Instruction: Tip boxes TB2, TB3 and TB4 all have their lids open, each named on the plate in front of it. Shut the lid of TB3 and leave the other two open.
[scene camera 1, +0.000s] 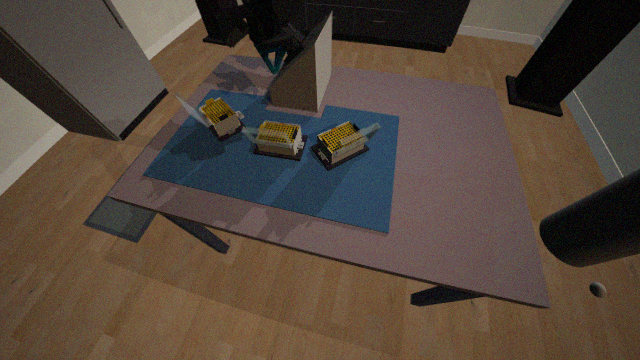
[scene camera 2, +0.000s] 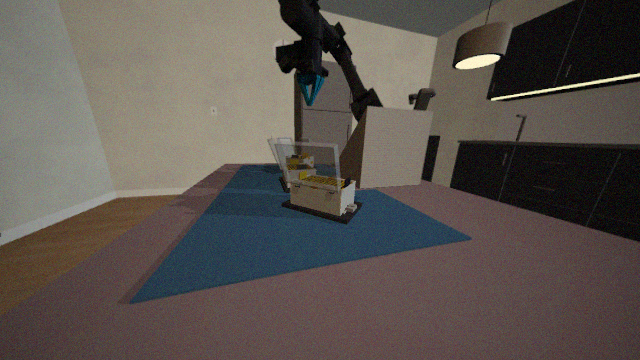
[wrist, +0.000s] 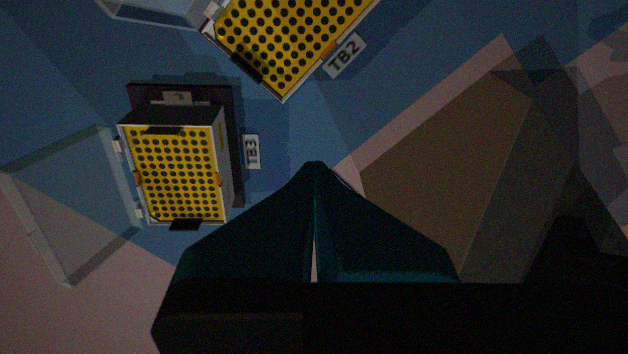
my gripper: scene camera 1; scene camera 2 309, 105; wrist
same spot on my gripper: (wrist: 377, 278) = (scene camera 1: 255, 45)
